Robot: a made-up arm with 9 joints. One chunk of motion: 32 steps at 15 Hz.
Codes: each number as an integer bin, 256 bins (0 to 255) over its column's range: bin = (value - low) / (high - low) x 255, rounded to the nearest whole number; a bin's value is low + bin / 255 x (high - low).
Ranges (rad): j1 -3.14..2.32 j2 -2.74..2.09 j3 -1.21..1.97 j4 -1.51..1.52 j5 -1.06..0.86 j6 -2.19..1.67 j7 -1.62..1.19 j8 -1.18..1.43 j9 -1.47..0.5
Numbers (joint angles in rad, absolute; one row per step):
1: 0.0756 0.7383 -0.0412 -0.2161 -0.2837 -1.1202 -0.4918 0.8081 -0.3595
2: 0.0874 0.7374 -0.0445 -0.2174 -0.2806 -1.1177 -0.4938 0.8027 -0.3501
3: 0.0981 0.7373 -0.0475 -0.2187 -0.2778 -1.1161 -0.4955 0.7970 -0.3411
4: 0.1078 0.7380 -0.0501 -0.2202 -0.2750 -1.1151 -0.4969 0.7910 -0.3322
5: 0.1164 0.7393 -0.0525 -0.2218 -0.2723 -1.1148 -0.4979 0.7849 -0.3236
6: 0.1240 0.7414 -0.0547 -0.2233 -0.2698 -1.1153 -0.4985 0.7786 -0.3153
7: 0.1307 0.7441 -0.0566 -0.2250 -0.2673 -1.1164 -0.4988 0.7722 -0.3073
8: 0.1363 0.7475 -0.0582 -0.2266 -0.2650 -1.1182 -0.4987 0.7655 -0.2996
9: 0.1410 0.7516 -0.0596 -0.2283 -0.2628 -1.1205 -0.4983 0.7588 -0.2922
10: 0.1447 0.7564 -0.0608 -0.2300 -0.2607 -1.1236 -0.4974 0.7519 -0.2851
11: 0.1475 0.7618 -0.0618 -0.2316 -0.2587 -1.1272 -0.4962 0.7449 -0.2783
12: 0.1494 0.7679 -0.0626 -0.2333 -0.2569 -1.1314 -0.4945 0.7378 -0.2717
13: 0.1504 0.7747 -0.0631 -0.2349 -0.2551 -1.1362 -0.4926 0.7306 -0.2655
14: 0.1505 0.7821 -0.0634 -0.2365 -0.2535 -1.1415 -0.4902 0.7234 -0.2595
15: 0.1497 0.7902 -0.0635 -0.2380 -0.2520 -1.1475 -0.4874 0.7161 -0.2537
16: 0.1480 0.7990 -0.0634 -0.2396 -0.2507 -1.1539 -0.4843 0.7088 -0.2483
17: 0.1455 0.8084 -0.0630 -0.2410 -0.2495 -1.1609 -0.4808 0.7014 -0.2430
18: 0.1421 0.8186 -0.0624 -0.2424 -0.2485 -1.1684 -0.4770 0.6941 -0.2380
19: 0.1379 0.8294 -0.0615 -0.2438 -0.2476 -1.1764 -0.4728 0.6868 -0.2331
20: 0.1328 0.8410 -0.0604 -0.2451 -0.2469 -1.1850 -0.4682 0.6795 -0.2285
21: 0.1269 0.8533 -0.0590 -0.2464 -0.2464 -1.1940 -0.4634 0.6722 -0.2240
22: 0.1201 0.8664 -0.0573 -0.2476 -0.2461 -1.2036 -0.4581 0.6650 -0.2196
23: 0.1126 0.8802 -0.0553 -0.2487 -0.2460 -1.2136 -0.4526 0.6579 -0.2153
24: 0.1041 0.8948 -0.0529 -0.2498 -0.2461 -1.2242 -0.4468 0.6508 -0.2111
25: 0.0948 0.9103 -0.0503 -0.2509 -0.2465 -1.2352 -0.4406 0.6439 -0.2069
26: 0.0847 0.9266 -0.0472 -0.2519 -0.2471 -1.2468 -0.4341 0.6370 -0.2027
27: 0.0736 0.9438 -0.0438 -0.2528 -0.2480 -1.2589 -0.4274 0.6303 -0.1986
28: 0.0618 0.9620 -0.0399 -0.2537 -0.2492 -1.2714 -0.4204 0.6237 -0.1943
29: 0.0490 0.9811 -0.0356 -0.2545 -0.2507 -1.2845 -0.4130 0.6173 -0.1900
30: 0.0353 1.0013 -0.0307 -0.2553 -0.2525 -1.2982 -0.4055 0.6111 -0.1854
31: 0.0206 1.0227 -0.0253 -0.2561 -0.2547 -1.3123 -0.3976 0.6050 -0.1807
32: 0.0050 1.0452 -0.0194 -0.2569 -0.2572 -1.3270 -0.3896 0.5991 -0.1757
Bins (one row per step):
1: 150 184 94 109 103 71 102 194 144
2: 151 184 93 109 104 71 102 194 145
3: 151 184 93 109 104 71 102 193 146
4: 152 184 93 109 104 71 102 193 147
5: 152 184 93 108 105 71 102 192 148
6: 152 184 93 108 105 71 102 191 149
7: 153 184 92 108 105 71 102 191 151
8: 153 184 92 108 106 71 102 190 151
9: 153 184 92 108 106 71 102 189 152
10: 153 185 92 108 106 70 102 189 153
11: 154 185 92 108 106 70 102 188 154
12: 154 185 92 107 107 70 102 187 155
13: 154 186 92 107 107 70 102 187 156
14: 154 186 92 107 107 69 103 186 157
15: 154 186 92 107 107 69 103 185 157
16: 154 187 92 107 107 68 103 185 158
17: 153 187 92 107 108 68 103 184 159
18: 153 188 92 107 108 67 104 183 159
19: 153 188 92 107 108 67 104 182 160
20: 153 189 92 106 108 66 105 182 161
21: 153 190 92 106 108 66 105 181 161
22: 152 190 92 106 108 65 105 180 162
23: 152 191 93 106 108 65 106 180 162
24: 152 192 93 106 108 64 106 179 163
25: 151 193 93 106 108 63 107 178 163
26: 151 194 93 106 108 62 108 178 164
27: 150 194 94 106 108 62 108 177 165
28: 150 195 94 106 108 61 109 176 165
29: 149 196 94 106 107 60 110 176 166
30: 148 198 95 106 107 59 110 175 166
31: 148 199 95 106 107 58 111 174 167
32: 147 200 95 105 107 57 112 174 168

